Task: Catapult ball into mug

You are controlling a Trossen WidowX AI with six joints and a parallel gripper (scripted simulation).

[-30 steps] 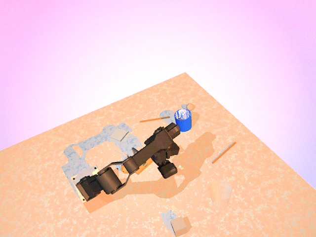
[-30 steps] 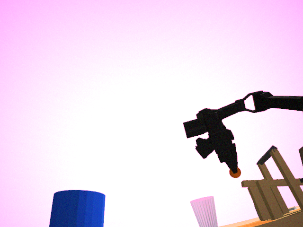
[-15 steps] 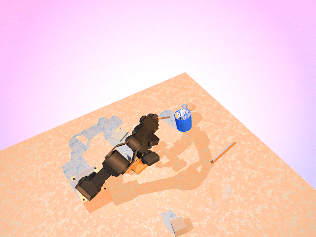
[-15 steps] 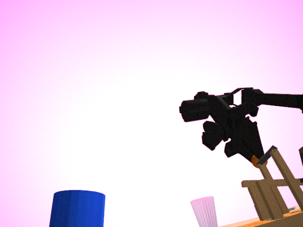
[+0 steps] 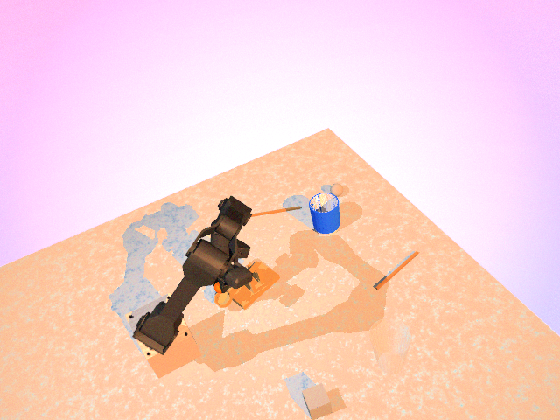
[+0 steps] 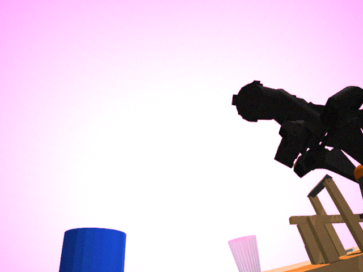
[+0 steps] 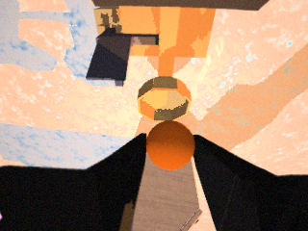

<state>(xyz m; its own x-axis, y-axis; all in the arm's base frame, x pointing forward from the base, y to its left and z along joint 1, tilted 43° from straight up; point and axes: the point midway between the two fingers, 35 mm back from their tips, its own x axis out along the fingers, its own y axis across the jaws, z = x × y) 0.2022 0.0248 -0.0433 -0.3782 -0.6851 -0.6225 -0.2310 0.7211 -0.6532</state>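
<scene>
The wooden catapult lies 60 mm ahead of my gripper tip, 30 mm to the left of it and 50 mm below it. Also, from my gripper tip: blue mug: 400 mm ahead, 90 mm to the left, 70 mm below; small box: 50 mm ahead, 370 mm to the right, 70 mm below; orange ball: 10 mm above.
</scene>
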